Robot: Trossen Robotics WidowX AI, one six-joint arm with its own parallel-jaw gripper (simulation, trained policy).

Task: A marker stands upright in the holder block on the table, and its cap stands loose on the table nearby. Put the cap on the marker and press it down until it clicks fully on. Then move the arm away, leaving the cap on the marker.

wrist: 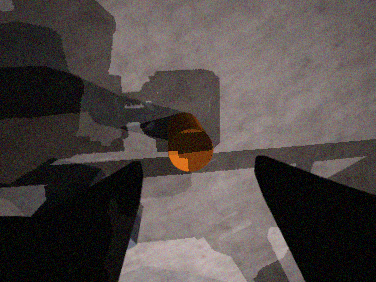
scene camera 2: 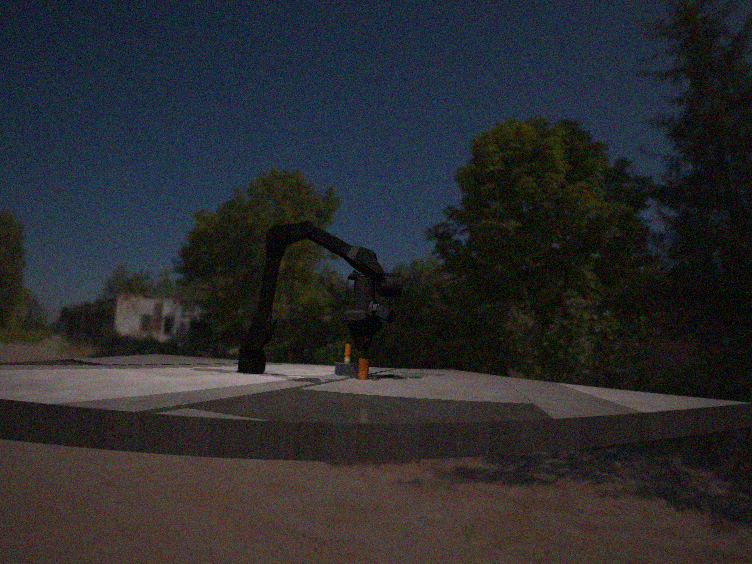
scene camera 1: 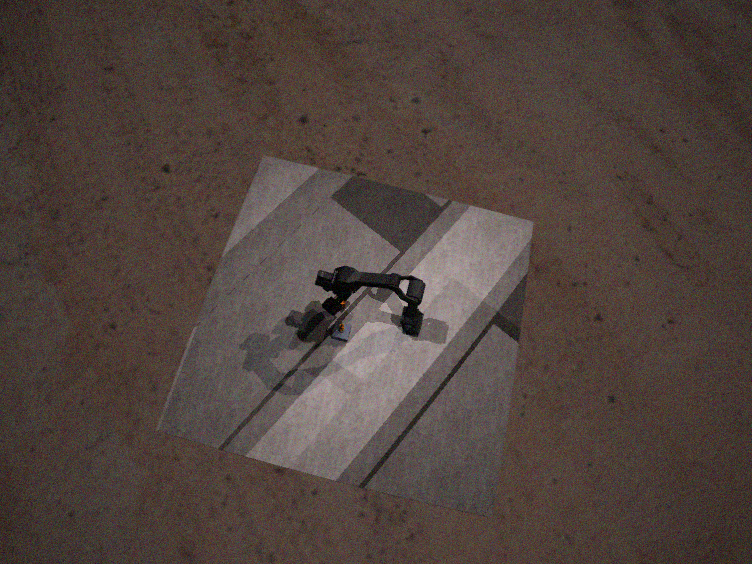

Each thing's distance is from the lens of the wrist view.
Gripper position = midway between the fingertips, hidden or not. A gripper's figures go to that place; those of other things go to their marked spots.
my gripper (wrist: 199, 166): 11 cm
holder block (wrist: 85, 183): 18 cm
